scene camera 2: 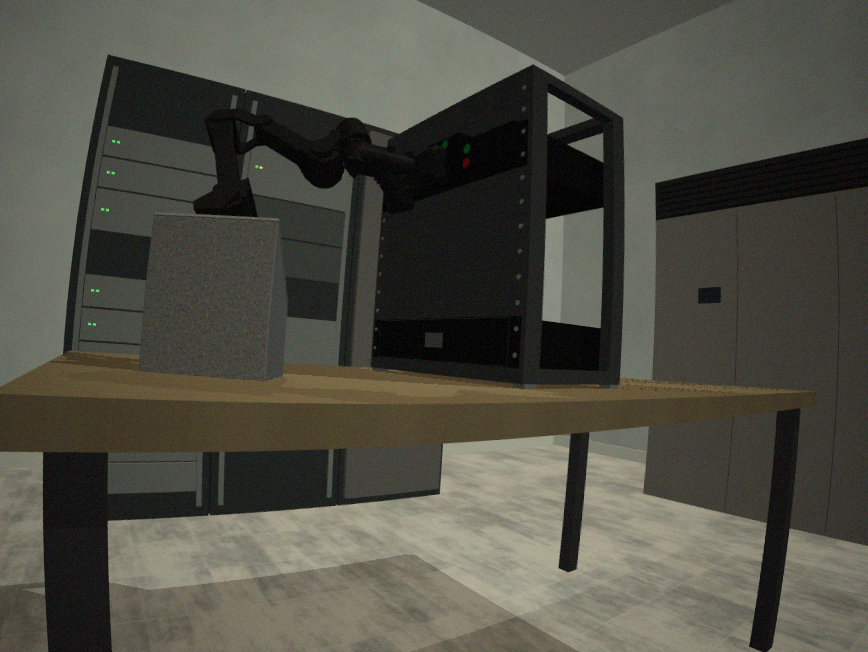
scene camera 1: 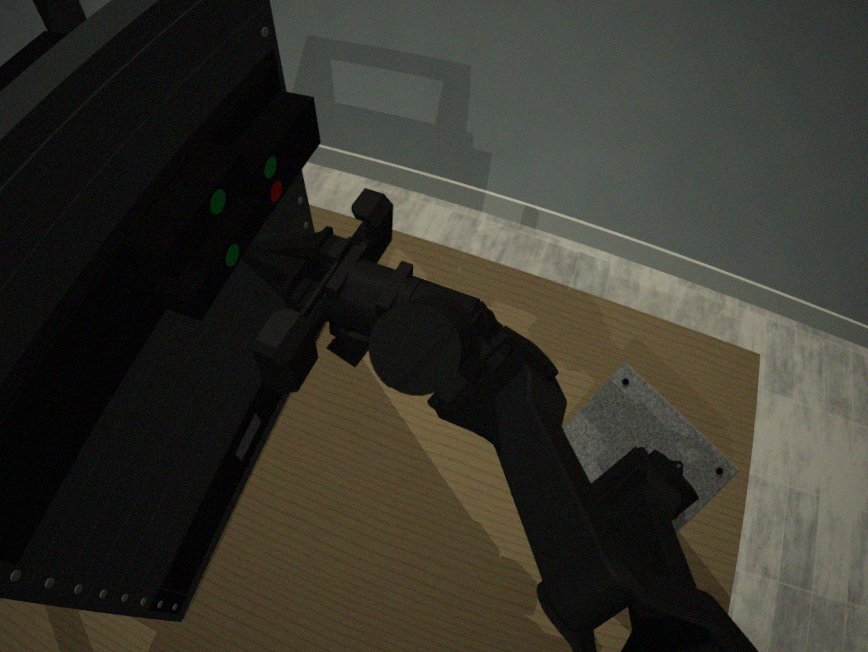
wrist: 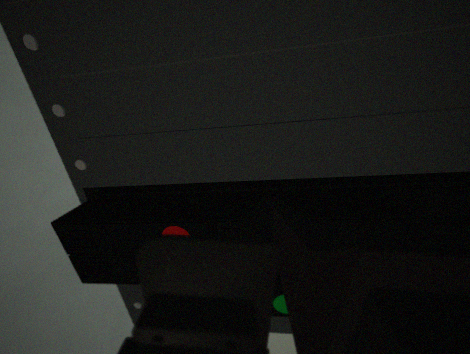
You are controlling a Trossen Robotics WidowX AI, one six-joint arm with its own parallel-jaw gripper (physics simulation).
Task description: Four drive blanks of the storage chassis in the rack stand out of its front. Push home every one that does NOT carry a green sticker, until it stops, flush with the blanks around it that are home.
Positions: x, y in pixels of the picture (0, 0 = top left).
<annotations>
rack: scene camera 2 459, 292; scene camera 1; wrist
same spot on rack: (wrist: 349, 119) = (scene camera 1: 181, 316)
</annotations>
